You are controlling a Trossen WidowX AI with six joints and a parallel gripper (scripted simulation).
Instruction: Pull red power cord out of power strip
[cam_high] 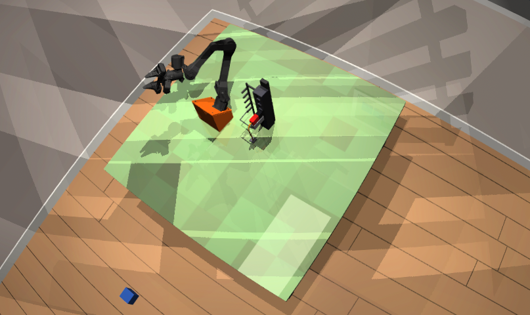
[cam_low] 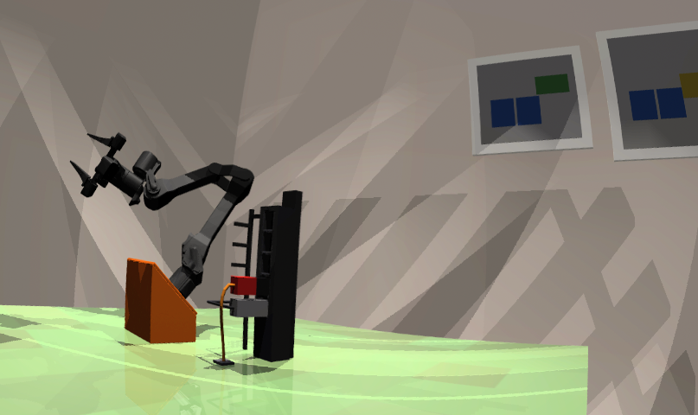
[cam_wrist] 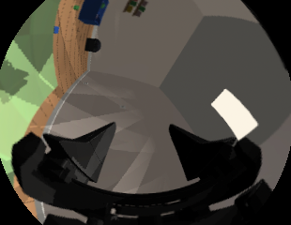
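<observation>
Right now my gripper tip is 480 mm short of the red plug, 220 mm to the right of it and 280 mm above it.
</observation>
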